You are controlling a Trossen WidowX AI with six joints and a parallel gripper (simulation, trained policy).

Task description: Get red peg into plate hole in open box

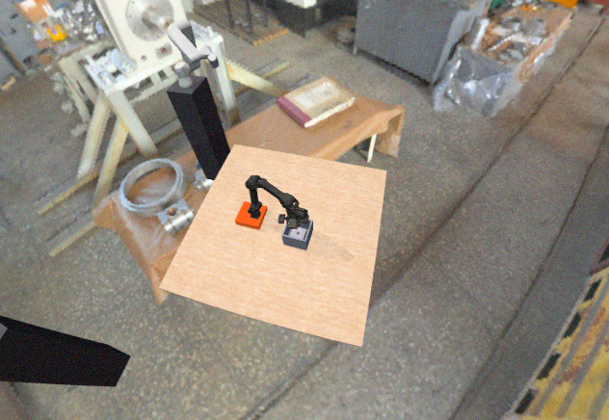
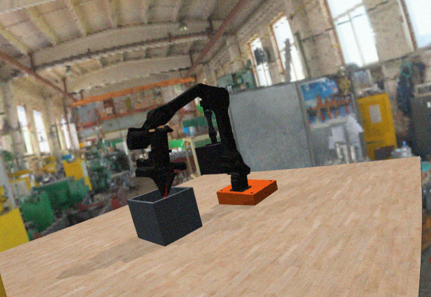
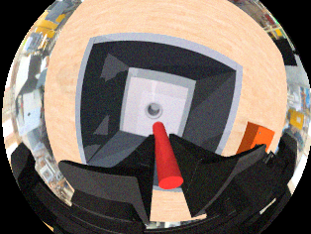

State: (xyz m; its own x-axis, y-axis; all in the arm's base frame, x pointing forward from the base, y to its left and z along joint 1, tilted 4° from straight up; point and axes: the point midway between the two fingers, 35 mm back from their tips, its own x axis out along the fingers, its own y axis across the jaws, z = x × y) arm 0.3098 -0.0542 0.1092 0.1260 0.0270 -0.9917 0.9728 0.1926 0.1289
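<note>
Now: the red peg 10 mm above my gripper tip. Round my gripper tip: grey plate: 80 mm below, 10 mm to the right, 10 mm ahead.
</note>
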